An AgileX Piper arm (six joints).
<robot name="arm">
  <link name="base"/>
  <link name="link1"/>
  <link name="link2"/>
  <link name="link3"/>
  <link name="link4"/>
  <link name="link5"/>
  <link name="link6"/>
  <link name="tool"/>
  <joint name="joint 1" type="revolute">
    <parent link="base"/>
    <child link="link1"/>
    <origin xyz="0 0 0.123"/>
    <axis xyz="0 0 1"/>
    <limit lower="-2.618" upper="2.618"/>
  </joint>
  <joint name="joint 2" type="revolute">
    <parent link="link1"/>
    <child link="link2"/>
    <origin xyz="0 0 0"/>
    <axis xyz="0 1 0"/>
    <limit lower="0" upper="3.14"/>
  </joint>
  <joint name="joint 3" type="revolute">
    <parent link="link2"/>
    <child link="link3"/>
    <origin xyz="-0.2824 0 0.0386"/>
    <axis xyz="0 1 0"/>
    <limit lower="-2.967" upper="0"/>
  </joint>
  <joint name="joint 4" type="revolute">
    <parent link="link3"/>
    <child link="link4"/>
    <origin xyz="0.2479 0 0.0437"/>
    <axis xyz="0.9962 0 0.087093"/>
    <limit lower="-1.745" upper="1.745"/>
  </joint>
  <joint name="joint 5" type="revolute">
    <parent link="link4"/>
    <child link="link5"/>
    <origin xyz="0 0 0"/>
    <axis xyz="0 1 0"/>
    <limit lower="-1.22" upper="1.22"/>
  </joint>
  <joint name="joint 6" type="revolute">
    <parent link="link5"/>
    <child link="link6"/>
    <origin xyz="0.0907 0 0.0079"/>
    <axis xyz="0.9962 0 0.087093"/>
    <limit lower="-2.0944" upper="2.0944"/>
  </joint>
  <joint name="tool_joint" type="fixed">
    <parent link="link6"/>
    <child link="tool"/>
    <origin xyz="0 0 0" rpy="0 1.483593 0"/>
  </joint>
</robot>
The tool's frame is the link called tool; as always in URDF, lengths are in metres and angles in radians.
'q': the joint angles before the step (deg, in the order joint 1, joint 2, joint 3, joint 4, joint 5, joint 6). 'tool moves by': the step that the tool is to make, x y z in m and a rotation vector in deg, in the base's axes. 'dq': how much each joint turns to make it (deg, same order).
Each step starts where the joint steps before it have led.
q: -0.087 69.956 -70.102 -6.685 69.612 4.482
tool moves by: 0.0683 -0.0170 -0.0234 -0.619 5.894 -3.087
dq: -3.052 15.094 -9.100 -0.794 -0.119 0.025
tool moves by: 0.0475 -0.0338 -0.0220 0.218 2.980 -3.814
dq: -5.248 11.258 -8.455 0.400 0.001 -1.538
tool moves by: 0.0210 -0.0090 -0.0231 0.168 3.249 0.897
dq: -0.947 5.664 -2.568 0.178 -0.080 -1.932
